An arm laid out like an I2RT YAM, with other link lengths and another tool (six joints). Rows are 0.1 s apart.
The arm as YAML. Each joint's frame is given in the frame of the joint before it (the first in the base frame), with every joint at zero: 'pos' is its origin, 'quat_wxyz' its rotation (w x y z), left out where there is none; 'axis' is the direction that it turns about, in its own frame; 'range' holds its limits. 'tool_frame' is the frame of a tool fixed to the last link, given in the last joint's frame.
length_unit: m
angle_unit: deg
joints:
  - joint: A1
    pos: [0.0, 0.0, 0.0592]
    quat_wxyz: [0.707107, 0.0, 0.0, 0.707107]
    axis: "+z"
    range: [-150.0, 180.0]
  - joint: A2
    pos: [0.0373, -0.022, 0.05]
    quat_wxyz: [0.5, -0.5, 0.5, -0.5]
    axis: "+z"
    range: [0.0, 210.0]
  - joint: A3
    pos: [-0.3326, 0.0, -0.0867]
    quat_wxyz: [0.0, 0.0, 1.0, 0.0]
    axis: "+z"
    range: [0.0, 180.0]
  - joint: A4
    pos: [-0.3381, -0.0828, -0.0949]
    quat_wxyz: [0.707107, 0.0, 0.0, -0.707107]
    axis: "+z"
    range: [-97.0, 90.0]
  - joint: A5
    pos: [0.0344, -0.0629, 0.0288]
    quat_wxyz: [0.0, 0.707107, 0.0, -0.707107]
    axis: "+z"
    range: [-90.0, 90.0]
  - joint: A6
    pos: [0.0, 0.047, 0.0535]
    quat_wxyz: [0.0, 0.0, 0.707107, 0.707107]
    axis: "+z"
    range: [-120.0, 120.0]
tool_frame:
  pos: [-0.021, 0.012, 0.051]
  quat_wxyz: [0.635, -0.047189, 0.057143, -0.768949]
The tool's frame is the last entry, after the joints.
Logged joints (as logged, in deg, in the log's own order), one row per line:
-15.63 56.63 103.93 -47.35 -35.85 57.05
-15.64 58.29 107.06 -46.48 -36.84 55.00
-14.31 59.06 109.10 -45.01 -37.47 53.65
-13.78 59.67 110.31 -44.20 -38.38 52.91
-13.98 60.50 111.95 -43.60 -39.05 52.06
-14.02 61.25 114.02 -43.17 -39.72 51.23
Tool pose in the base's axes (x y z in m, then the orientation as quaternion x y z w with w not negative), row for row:
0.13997 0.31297 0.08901 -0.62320 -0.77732 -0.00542 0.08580
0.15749 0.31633 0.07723 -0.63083 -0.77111 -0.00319 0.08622
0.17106 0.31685 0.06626 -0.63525 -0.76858 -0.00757 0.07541
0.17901 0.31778 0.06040 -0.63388 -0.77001 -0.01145 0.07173
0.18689 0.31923 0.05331 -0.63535 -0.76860 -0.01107 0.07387
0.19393 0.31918 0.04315 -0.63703 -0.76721 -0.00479 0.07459
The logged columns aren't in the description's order. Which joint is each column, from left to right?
Columns, left to right: A5, A3, A2, A4, A6, A1.
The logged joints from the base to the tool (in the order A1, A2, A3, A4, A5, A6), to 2 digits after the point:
57.05 103.93 56.63 -47.35 -15.63 -35.85
55.00 107.06 58.29 -46.48 -15.64 -36.84
53.65 109.10 59.06 -45.01 -14.31 -37.47
52.91 110.31 59.67 -44.20 -13.78 -38.38
52.06 111.95 60.50 -43.60 -13.98 -39.05
51.23 114.02 61.25 -43.17 -14.02 -39.72

